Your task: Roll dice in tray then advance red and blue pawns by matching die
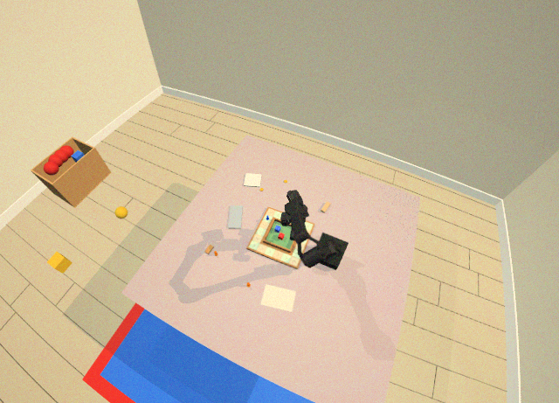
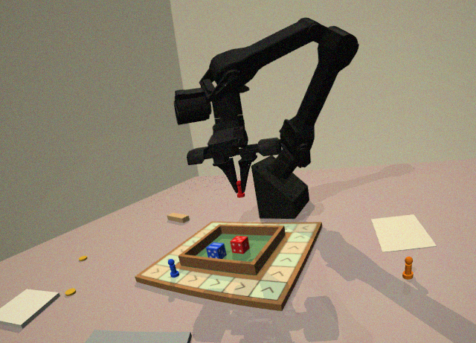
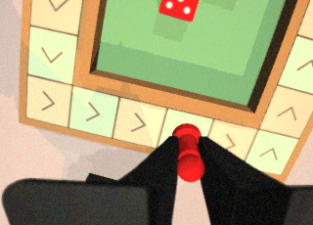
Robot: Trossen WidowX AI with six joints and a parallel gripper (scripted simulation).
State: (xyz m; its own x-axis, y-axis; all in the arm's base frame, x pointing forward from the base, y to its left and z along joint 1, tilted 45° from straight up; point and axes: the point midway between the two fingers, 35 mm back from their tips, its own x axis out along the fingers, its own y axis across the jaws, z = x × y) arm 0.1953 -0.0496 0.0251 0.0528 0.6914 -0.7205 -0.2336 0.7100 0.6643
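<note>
My gripper tip is now 18 cm short of the blue pawn, 6 cm to the left of it and 8 cm above it. Round my gripper tip: red pawn 1 cm above; then wooden block 10 cm behind, 27 cm to the right, 10 cm below; then green tray 7 cm ahead, 1 cm to the left, 10 cm below.
</note>
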